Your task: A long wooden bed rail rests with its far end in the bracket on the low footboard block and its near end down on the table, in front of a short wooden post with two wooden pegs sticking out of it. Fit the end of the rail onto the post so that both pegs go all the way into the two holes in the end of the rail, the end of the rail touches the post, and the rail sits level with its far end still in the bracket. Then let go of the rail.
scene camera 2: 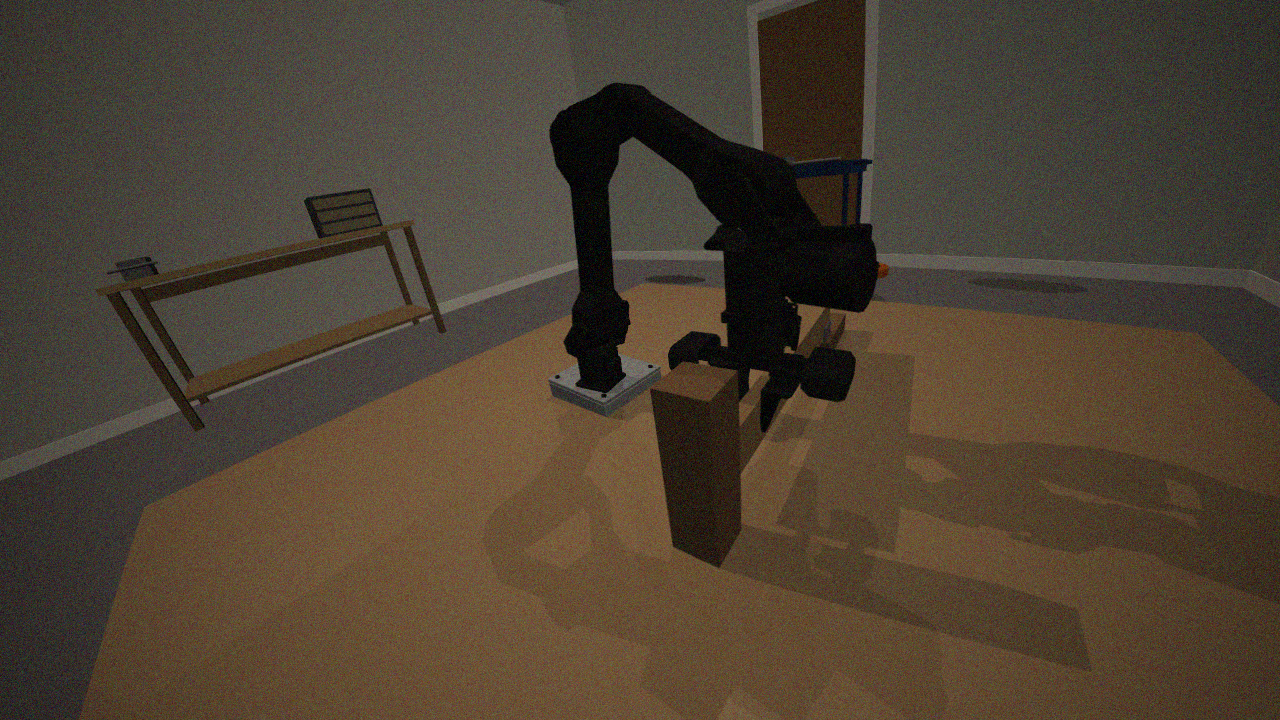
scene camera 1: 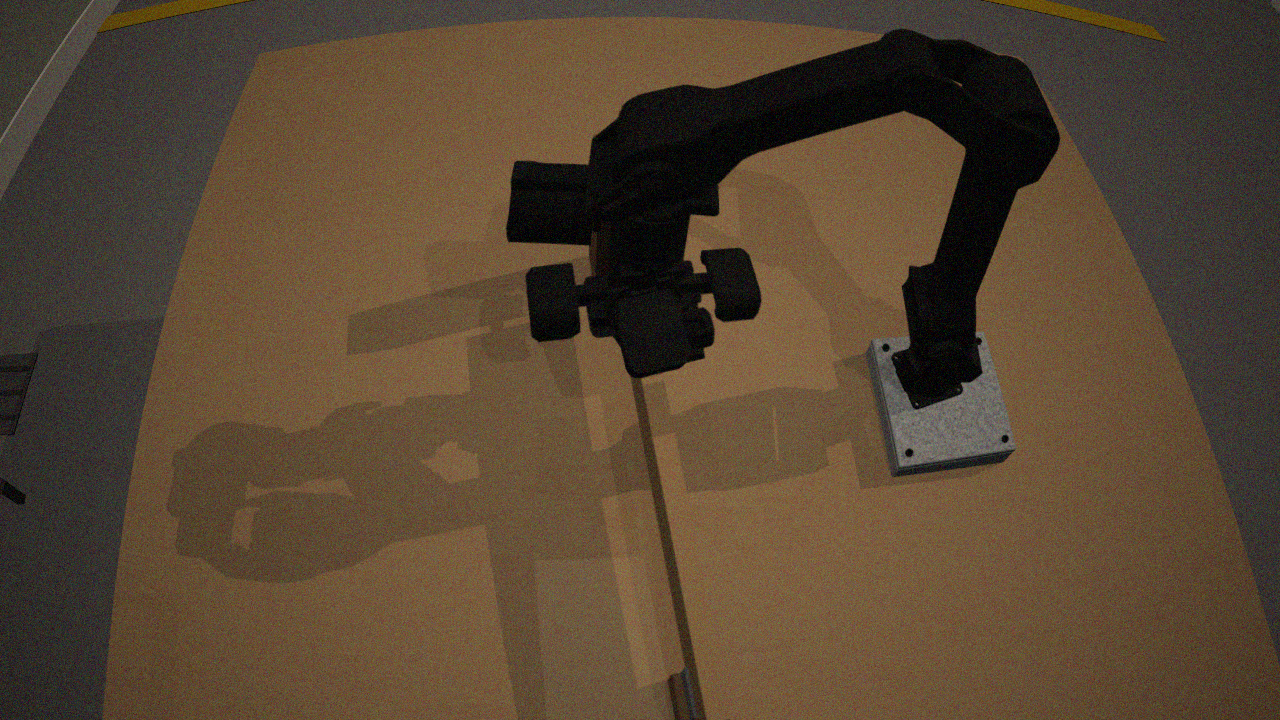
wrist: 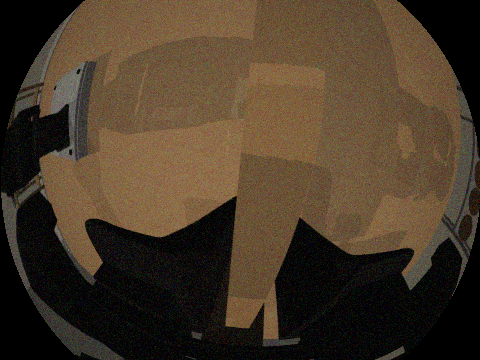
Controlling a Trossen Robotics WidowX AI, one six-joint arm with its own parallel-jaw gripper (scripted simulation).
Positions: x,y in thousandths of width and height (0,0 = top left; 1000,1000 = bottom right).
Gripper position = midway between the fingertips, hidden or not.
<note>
I see my gripper (scene camera 1: 498,481), a wooden bed rail (scene camera 2: 587,606) and a wooden post (scene camera 2: 544,566).
The wooden bed rail is seen too in the wrist view (wrist: 593,290). My gripper shows as well in scene camera 2 (scene camera 2: 590,594) and in the wrist view (wrist: 534,571).
</note>
